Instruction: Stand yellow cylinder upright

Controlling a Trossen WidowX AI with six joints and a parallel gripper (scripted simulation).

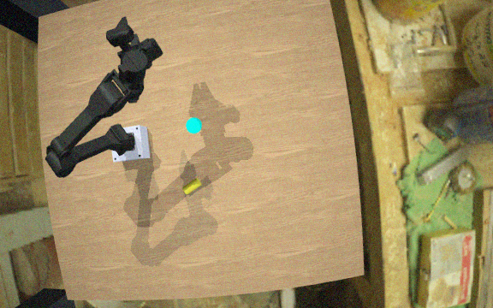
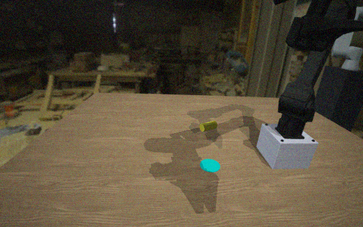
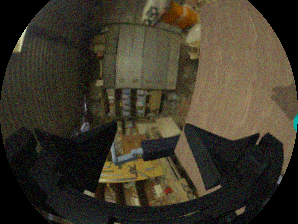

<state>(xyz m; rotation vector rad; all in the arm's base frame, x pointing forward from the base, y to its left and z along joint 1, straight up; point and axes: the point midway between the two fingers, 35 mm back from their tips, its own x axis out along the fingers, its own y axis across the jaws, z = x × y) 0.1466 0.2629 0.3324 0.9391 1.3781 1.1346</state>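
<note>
The yellow cylinder lies 80 mm ahead of my gripper tip, 480 mm to the right of it and 400 mm below it. From my gripper tip the other things lie so: cyan circle 100 mm ahead, 250 mm to the right, 420 mm below.
</note>
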